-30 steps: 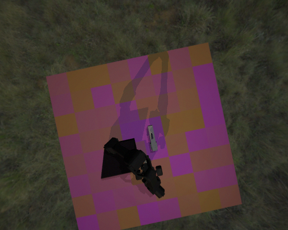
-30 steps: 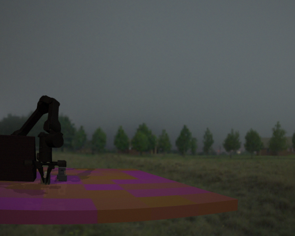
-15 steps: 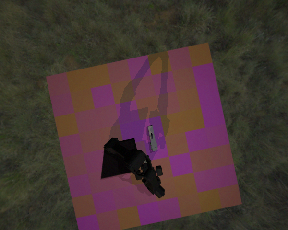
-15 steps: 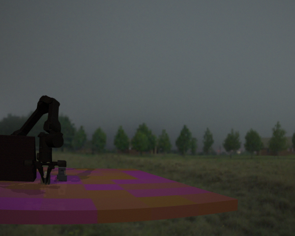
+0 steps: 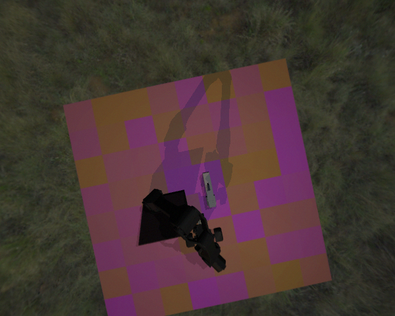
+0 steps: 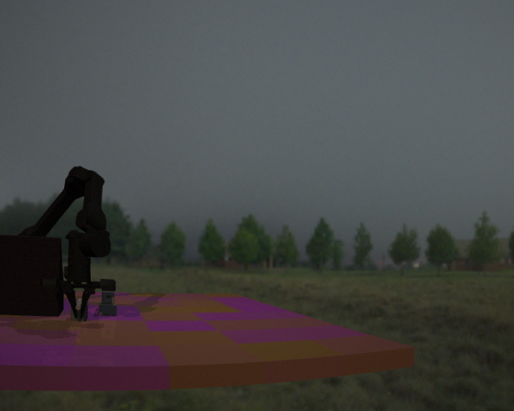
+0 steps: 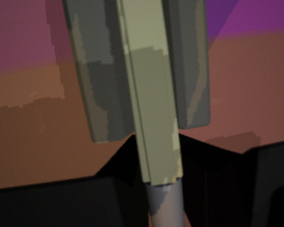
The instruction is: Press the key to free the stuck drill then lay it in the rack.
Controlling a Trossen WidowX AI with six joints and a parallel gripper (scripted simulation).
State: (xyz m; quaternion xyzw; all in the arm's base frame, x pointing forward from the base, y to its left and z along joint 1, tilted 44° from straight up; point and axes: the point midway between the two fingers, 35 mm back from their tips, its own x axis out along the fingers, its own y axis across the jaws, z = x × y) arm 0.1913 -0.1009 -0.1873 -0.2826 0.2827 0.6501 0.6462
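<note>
Right now my gripper tip is 4 cm to the right of the drill and 4 cm below it. From my gripper tip the other things lie so: thin dark key (7 cm ahead, 25 cm to the left, 4 cm above); then grey block (7 cm ahead, 22 cm to the left, 3 cm above); then grey rack (5 cm to the left, 1 cm above).
</note>
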